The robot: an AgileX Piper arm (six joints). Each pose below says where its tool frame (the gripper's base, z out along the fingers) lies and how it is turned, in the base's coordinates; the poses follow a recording.
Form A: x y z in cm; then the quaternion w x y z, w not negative.
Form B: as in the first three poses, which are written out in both.
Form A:
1: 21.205 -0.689 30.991 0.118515 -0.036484 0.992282 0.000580
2: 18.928 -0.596 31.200 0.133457 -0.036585 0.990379 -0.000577
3: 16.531 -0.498 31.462 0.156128 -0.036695 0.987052 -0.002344
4: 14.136 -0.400 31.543 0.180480 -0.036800 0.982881 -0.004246
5: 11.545 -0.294 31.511 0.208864 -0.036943 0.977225 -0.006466
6: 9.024 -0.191 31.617 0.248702 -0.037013 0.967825 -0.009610
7: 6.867 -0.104 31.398 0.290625 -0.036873 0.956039 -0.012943
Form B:
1: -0.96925 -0.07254 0.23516 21.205; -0.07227 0.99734 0.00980 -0.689; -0.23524 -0.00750 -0.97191 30.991; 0 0 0 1
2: -0.96170 -0.07231 0.26439 18.928; -0.07262 0.99732 0.00862 -0.596; -0.26430 -0.01091 -0.96438 31.200; 0 0 0 1
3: -0.94856 -0.07171 0.30839 16.531; -0.07317 0.99730 0.00683 -0.498; -0.30804 -0.01609 -0.95124 31.462; 0 0 0 1
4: -0.93215 -0.07081 0.35509 14.136; -0.07387 0.99726 0.00494 -0.400; -0.35447 -0.02163 -0.93482 31.543; 0 0 0 1
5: -0.91002 -0.06950 0.40869 11.545; -0.07490 0.99719 0.00279 -0.294; -0.40774 -0.02807 -0.91267 31.511; 0 0 0 1
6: -0.87355 -0.06686 0.48211 9.024; -0.07642 0.99708 -0.00019 -0.191; -0.48069 -0.03701 -0.87611 31.617; 0 0 0 1
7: -0.82836 -0.06298 0.55665 6.867; -0.07803 0.99695 -0.00332 -0.104; -0.55474 -0.04618 -0.83074 31.398; 0 0 0 1
